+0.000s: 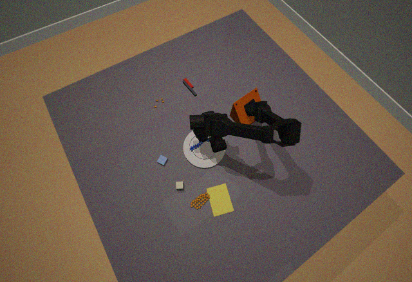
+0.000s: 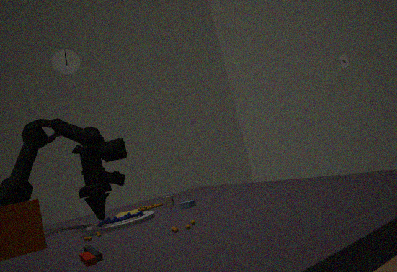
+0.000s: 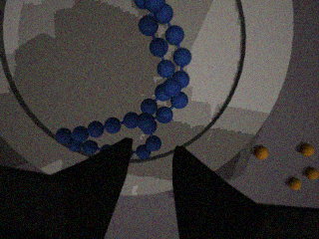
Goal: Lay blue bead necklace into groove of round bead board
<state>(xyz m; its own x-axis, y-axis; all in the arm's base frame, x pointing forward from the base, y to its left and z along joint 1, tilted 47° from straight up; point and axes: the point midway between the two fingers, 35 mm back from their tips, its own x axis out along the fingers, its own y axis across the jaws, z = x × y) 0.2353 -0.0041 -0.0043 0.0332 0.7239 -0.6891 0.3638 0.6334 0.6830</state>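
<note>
Right now the round white bead board is 5 cm ahead of my gripper tip, 1 cm to the left of it and 2 cm below it. The rest, counted from my gripper tip: cream cube: 25 cm ahead, 8 cm to the left, 1 cm below; yellow sheet: 15 cm ahead, 24 cm to the left, 3 cm below; light blue cube: 25 cm ahead, 6 cm to the right, 2 cm below.
</note>
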